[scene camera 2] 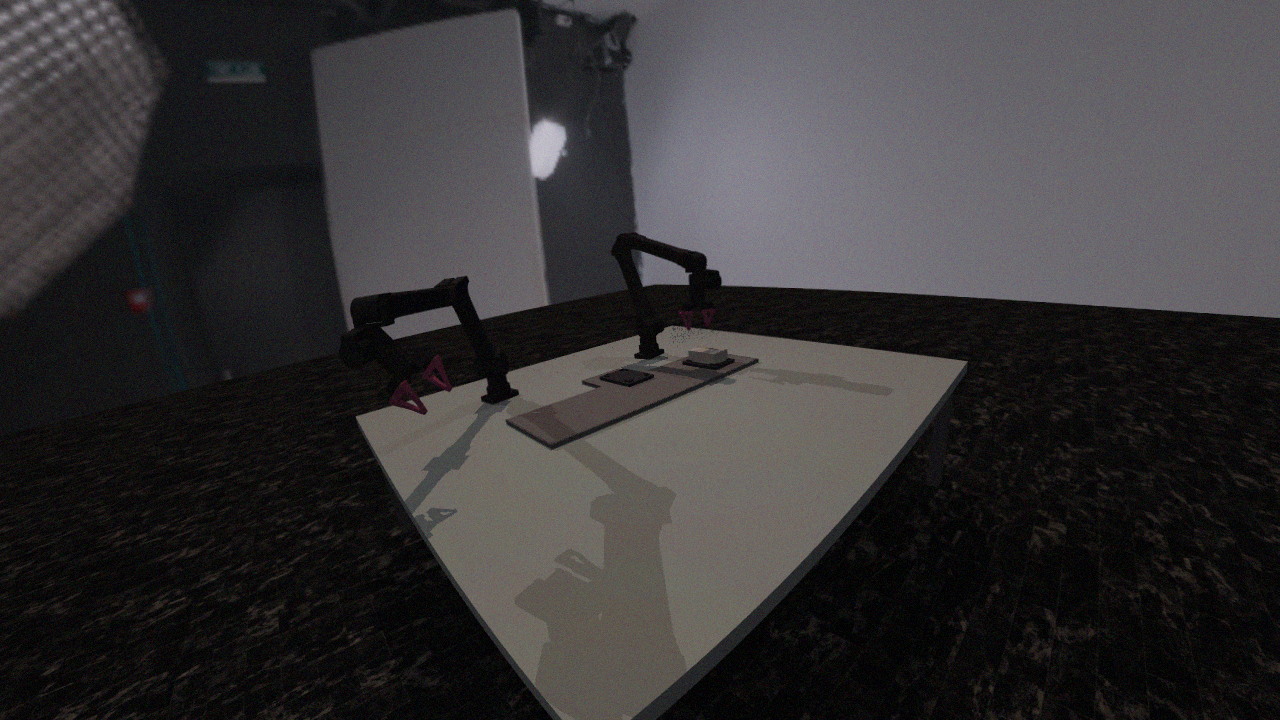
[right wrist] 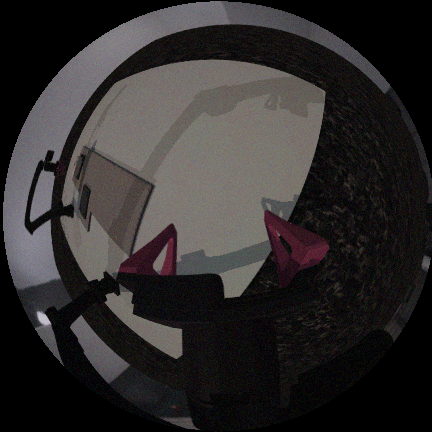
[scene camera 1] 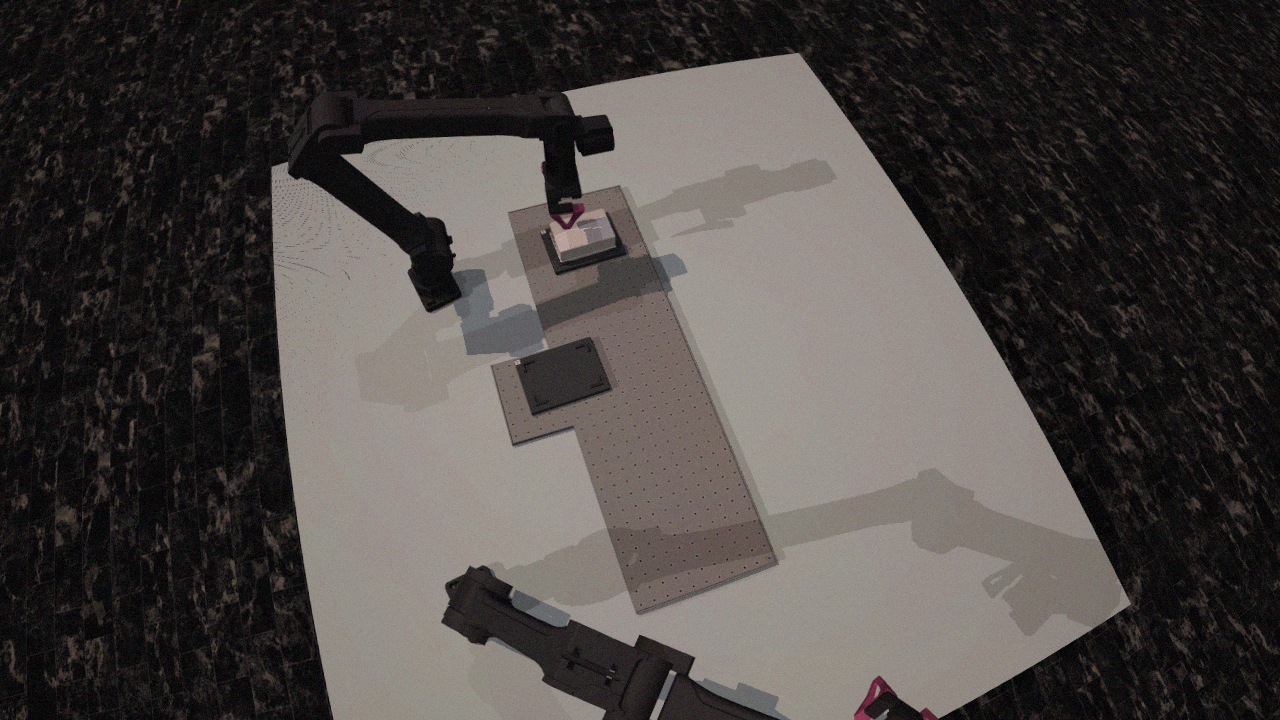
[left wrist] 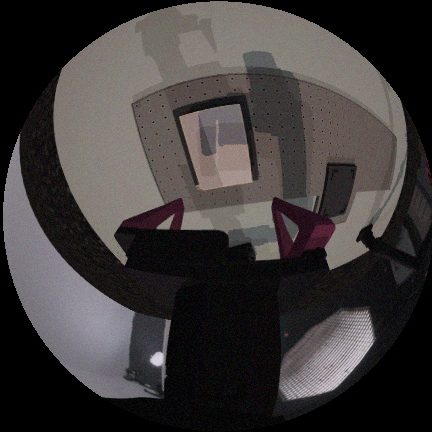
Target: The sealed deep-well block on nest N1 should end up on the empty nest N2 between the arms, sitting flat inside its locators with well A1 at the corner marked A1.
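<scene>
The sealed block (scene camera 1: 597, 234) (scene camera 2: 708, 355) (left wrist: 225, 160) is a pale box, lying flat on the dark nest N1 (scene camera 1: 572, 267) (left wrist: 252, 145). Its well A1 cannot be made out. The dark nest N2 (scene camera 1: 565, 376) (scene camera 2: 626, 377) (left wrist: 339, 190) (right wrist: 85, 201) is empty, with corner locators and a small pale tag (scene camera 1: 517, 361) at its upper left corner in scene camera 1. My left gripper (scene camera 1: 567, 217) (scene camera 2: 696, 317) (left wrist: 227, 201) is open, pointing down above the block with a gap. My right gripper (scene camera 2: 436, 400) (right wrist: 218, 221) is open and empty, high over the table's edge, far from both nests.
Both nests stand on a perforated base plate (scene camera 1: 680, 429) (scene camera 2: 581, 411) (left wrist: 320, 115) on the white table (scene camera 1: 850, 313) (scene camera 2: 760, 465). The left arm (scene camera 1: 447, 118) arches beside the plate. The right arm (scene camera 1: 581, 658) stands beyond the plate's other end. Arm shadows cross the plate and table.
</scene>
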